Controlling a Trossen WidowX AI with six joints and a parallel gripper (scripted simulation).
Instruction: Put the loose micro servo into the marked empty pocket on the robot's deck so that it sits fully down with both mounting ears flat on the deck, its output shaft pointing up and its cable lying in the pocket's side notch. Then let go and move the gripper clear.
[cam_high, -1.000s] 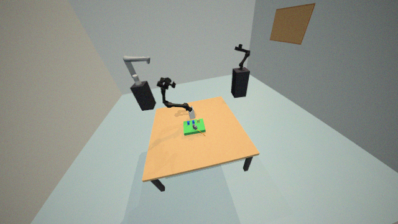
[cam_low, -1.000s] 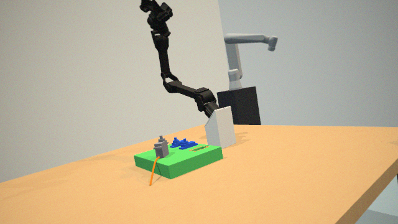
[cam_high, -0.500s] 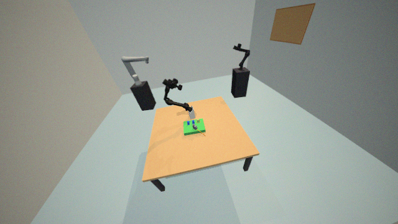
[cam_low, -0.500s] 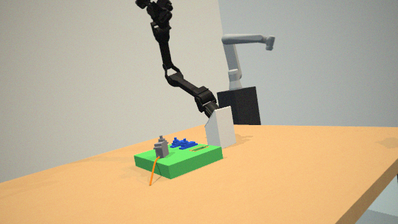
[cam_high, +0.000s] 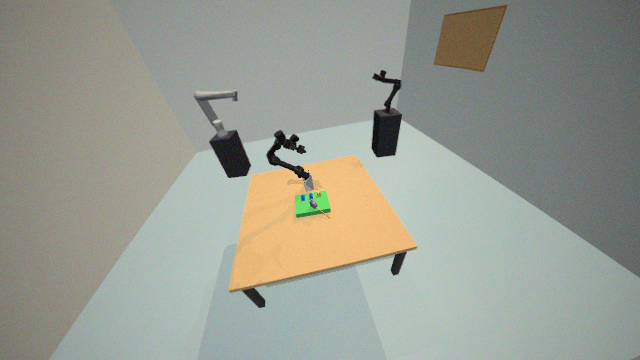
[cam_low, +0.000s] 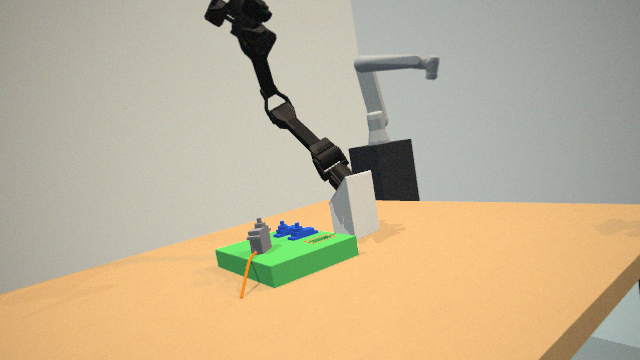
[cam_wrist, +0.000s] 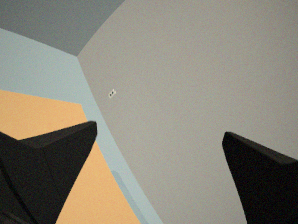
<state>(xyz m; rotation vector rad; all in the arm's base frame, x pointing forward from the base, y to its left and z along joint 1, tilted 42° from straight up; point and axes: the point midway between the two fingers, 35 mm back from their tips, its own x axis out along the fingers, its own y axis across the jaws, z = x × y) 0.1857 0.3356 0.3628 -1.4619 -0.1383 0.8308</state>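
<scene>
Right now my gripper tip is 57 cm above the green deck, 1 cm to the left of it and 1 cm past it.
</scene>
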